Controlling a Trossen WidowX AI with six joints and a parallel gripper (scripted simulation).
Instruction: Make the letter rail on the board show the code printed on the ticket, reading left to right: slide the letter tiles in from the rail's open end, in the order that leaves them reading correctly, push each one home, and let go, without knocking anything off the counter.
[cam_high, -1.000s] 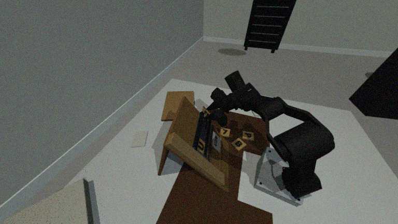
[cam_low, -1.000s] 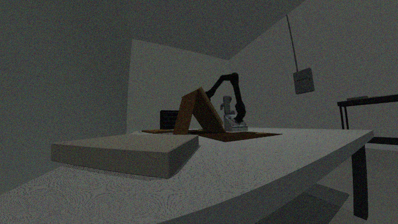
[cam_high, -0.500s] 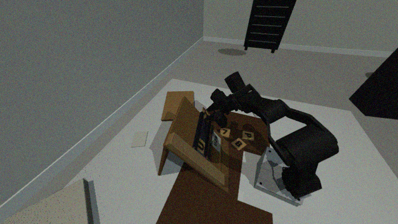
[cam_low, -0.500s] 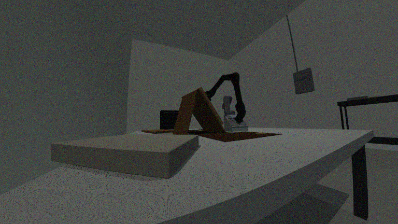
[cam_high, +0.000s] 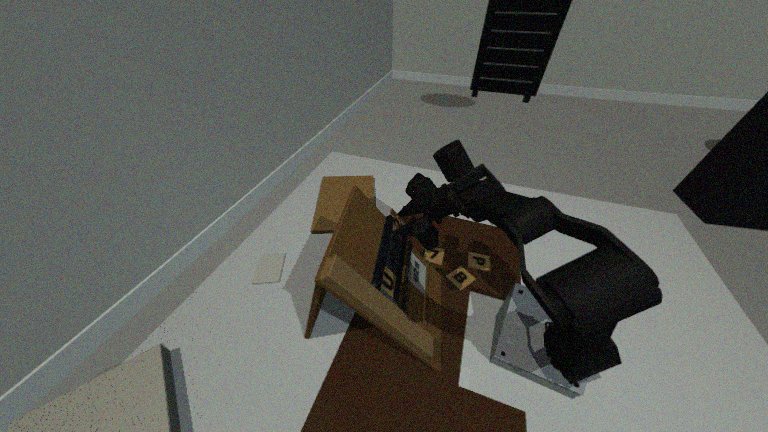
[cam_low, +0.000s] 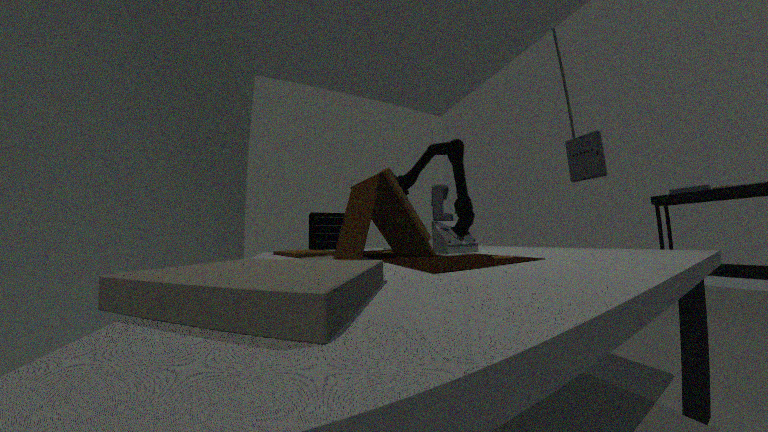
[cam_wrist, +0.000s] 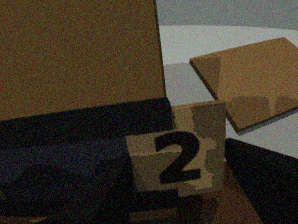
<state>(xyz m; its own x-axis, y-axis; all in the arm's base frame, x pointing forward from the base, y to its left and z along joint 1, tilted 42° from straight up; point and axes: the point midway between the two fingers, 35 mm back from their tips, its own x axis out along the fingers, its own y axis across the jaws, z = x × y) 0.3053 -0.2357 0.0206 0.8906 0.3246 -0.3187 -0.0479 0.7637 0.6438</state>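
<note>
My gripper tip is 80 mm above the white ticket, 60 mm to the right of it and 60 mm past it. The rest, counted from my gripper tip: brown mat (180 mm below, 160 mm behind, 140 mm to the left); flat tan panel (250 mm to the right, 220 mm ahead, 170 mm below).
</note>
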